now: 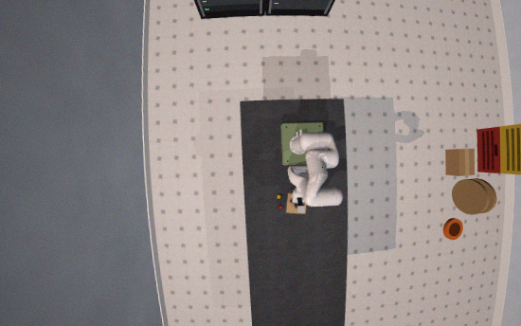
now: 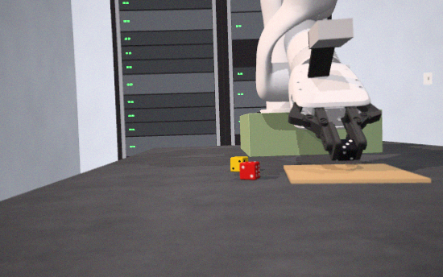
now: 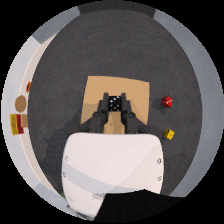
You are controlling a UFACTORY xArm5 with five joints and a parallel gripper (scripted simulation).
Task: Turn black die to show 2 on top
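Right now my hand is 1 cm short of the black die and 1 cm above it. The rest, counted from my hand: tan mat (4 cm below); then red die (12 cm to the right, 3 cm below, 1 cm ahead); then yellow die (13 cm to the right, 6 cm behind, 3 cm below).
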